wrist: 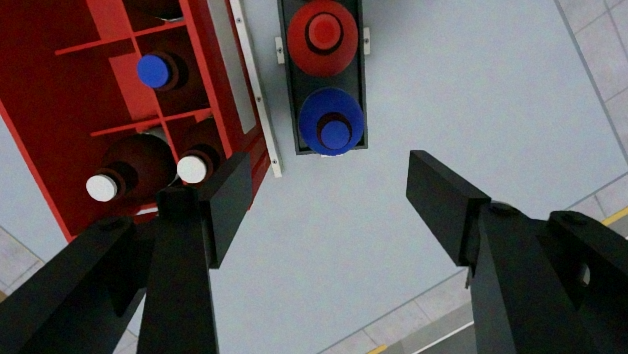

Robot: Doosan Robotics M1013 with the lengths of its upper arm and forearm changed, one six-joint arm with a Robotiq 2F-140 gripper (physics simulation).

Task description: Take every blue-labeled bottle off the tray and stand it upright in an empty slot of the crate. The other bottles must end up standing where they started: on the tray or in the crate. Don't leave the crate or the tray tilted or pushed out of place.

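A blue bottle with a blue cap (331, 121) stands upright at the near end of the dark tray (295, 135). A red bottle (322, 38) stands behind it on the tray. The red crate (218, 75) is at the left; in it stand a dark bottle with a blue cap (155, 71), two with white caps (102, 187) (192, 169), and part of another bottle (155, 9) at the top edge. Part of an empty slot shows in the crate's left row. My gripper (329, 174) is open and empty, its fingertips on either side of the space below the blue bottle in the view.
A light metal strip (258, 99) runs along the crate's right side, in the narrow gap between crate and tray. Small light brackets (279, 50) (367, 41) sit at the tray's sides. The grey table (480, 100) ends at the right and bottom, with tiled floor (595, 60) beyond.
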